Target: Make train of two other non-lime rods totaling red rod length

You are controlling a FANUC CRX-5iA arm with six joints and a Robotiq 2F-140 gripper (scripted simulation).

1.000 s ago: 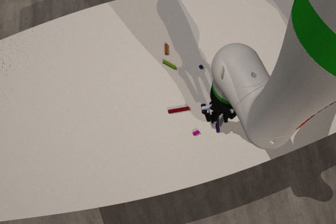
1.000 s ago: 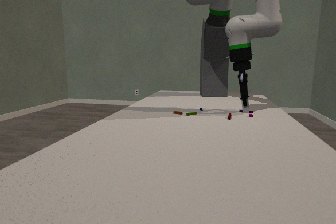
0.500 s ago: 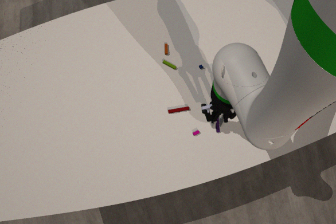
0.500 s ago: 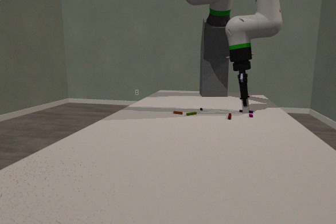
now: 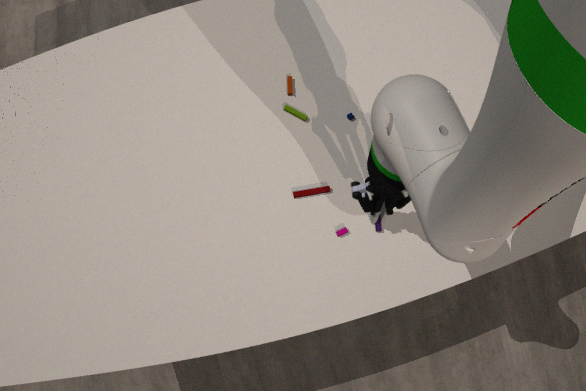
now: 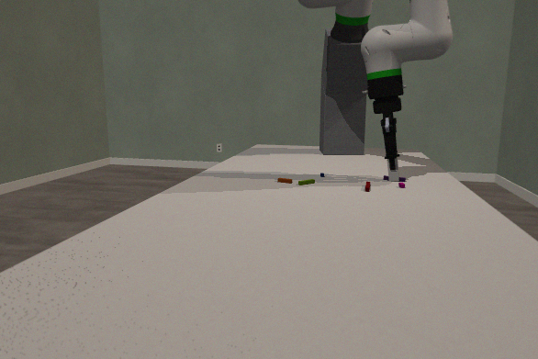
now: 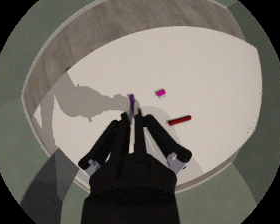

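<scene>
Right now my hand is 200 mm to the left of the blue rod, 30 mm above it and 10 mm past it. The rest, counted from my hand: purple rod (30 mm below); magenta rod (80 mm ahead, 30 mm below, 10 mm to the left); red rod (110 mm ahead, 80 mm to the right, 30 mm below).
</scene>
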